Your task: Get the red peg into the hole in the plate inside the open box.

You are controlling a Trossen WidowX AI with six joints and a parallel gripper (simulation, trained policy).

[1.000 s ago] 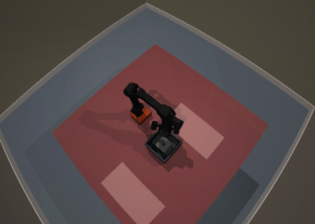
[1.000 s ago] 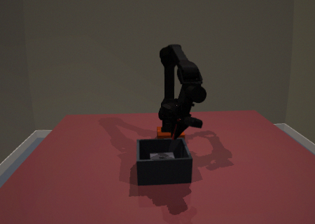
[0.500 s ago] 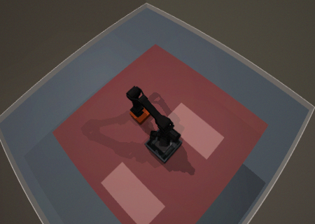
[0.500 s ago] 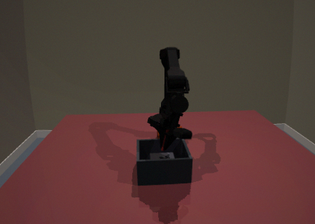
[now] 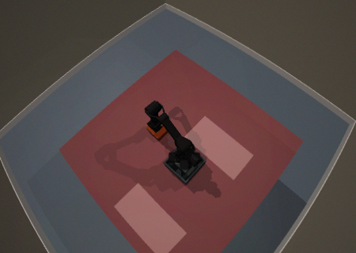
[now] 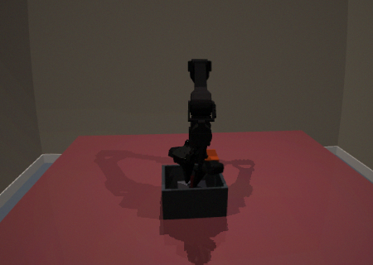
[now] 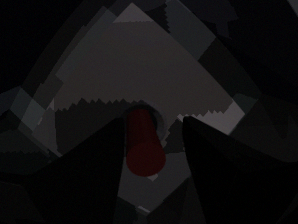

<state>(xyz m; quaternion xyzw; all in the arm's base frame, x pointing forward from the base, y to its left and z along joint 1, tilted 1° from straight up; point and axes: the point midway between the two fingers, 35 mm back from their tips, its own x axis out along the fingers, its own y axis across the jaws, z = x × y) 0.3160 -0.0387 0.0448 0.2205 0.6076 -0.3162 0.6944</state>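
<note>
Now: gripper tip 10 mm to the right of the red peg. Round my gripper tip: dark box 40 mm below, 10 mm to the left; then grey plate 20 mm below, 10 mm to the left.
</note>
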